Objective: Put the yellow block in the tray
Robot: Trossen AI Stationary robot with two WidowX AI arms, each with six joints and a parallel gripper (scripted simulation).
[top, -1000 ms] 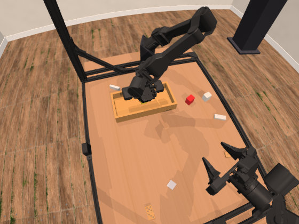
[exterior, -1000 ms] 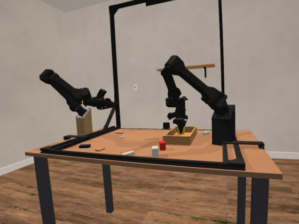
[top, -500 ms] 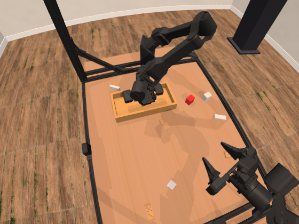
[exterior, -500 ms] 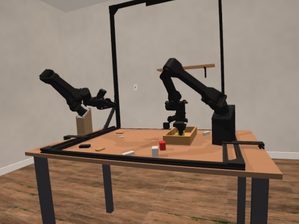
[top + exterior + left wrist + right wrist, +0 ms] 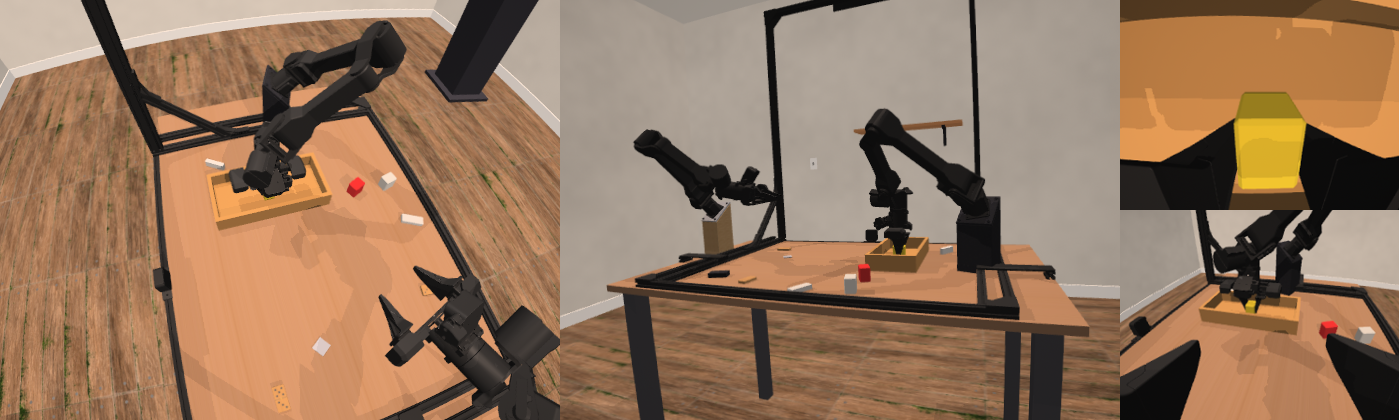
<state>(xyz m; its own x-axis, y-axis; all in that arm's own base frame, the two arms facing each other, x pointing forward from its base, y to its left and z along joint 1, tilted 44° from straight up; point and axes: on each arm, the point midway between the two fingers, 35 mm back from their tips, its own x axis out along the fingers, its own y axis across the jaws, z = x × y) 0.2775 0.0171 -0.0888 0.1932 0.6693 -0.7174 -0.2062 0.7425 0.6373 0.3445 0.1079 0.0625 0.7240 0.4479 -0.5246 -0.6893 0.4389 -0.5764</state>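
Now: left hand 20 mm above the yellow block. From my left hand the other things lie so: white block 350 mm ahead, 20 mm to the right, 30 mm below; then red block 250 mm ahead, 30 mm to the right, 30 mm below; then wooden tray 40 mm below.
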